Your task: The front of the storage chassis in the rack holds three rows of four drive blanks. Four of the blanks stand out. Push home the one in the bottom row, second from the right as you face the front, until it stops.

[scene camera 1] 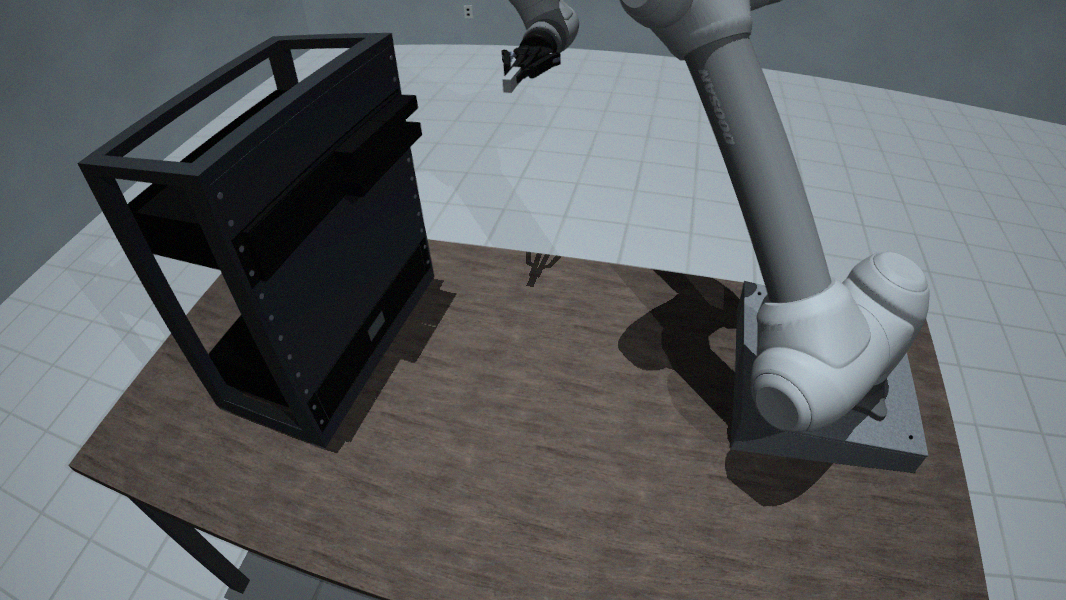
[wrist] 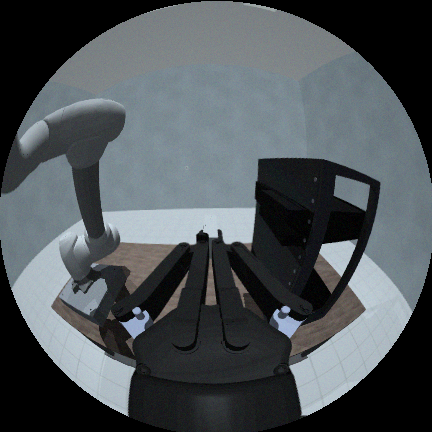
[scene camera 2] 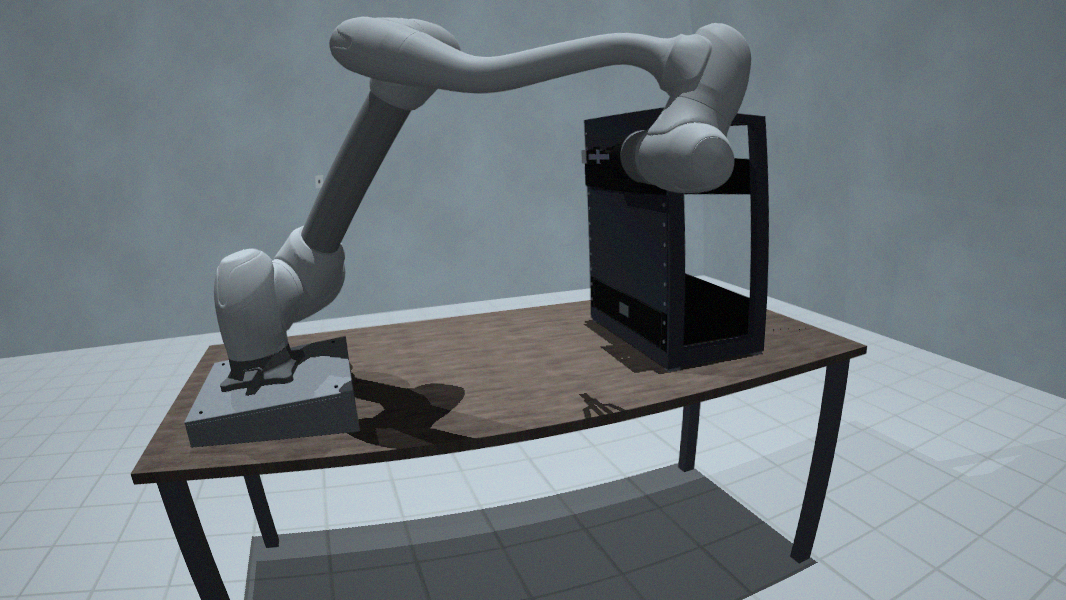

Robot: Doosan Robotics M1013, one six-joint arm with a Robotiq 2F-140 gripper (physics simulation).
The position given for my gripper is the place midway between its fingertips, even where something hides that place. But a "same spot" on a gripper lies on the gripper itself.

Labels:
my gripper: scene camera 1 506, 86; wrist; scene camera 2
dark rack: scene camera 1; wrist 295, 211; scene camera 2
same spot on my gripper: (scene camera 2: 593, 156) = (wrist: 122, 324)
same spot on dark rack: (scene camera 2: 639, 290) = (scene camera 1: 391, 269)

